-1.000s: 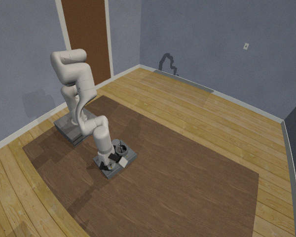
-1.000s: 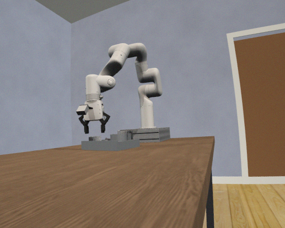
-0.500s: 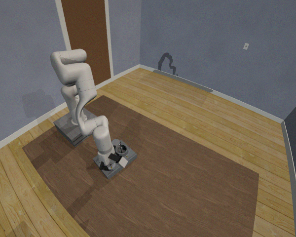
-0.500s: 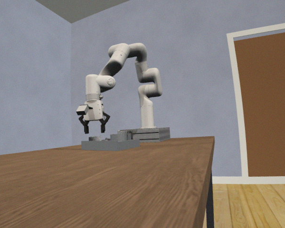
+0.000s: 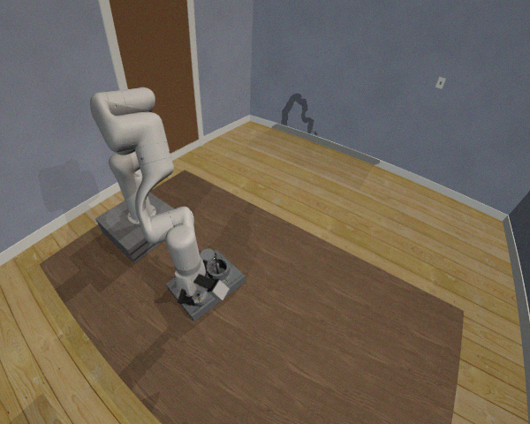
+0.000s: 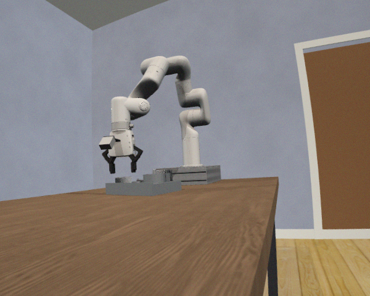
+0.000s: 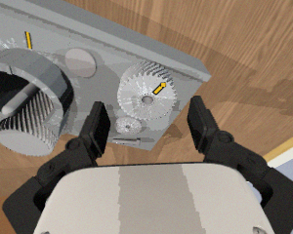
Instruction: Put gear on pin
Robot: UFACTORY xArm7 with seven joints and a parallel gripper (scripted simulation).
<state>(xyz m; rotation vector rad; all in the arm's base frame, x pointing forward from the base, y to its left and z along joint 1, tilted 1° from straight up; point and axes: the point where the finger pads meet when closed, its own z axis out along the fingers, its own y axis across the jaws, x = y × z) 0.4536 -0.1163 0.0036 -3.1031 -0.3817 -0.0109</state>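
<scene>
Now: hand 4 cm above the gear. Round my hand: short peg 11 cm behind, 1 cm to the left, 5 cm below.
</scene>
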